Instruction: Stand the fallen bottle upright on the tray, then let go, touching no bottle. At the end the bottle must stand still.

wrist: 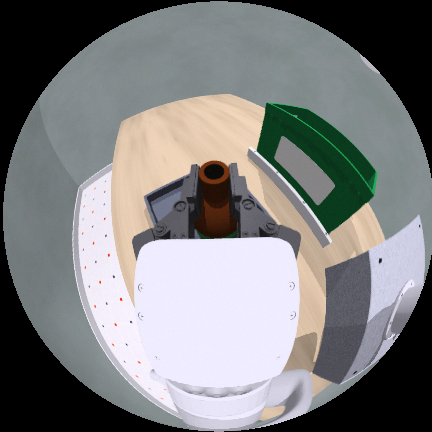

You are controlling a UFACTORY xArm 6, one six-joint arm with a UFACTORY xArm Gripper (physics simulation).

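Frame: origin at the arm's base, x ahead, y left, z up, level; metres.
Where they show: gripper, fingertip midpoint: (214, 173).
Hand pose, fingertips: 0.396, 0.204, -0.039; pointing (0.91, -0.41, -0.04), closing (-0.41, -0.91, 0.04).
Observation:
After its pixels a point has its place, as x, y, z.
A brown bottle (216, 205) @(0.374, 0.211, -0.061) is between the fingers of my gripper (214, 173) @(0.396, 0.204, -0.039), with its open mouth towards the top of the view and a green band lower on its body. My gripper is shut on the bottle's neck. The lower part of the bottle is hidden behind the white gripper housing. The grey-blue tray (167, 199) @(0.501, 0.264, -0.182) shows behind the gripper, with its left corner and a bit of its right side in view. Whether the bottle's base touches the tray is hidden.
A green crate (266, 135) @(0.524, 0.013, -0.095) stands at the upper right on the wooden table (175, 125) @(0.866, 0.160, -0.187), behind a light rail (290, 194) @(0.396, 0.017, -0.169). A white dotted board (95, 240) lies along the left. A grey and white plate (347, 295) @(0.149, 0.062, -0.118) is at the lower right.

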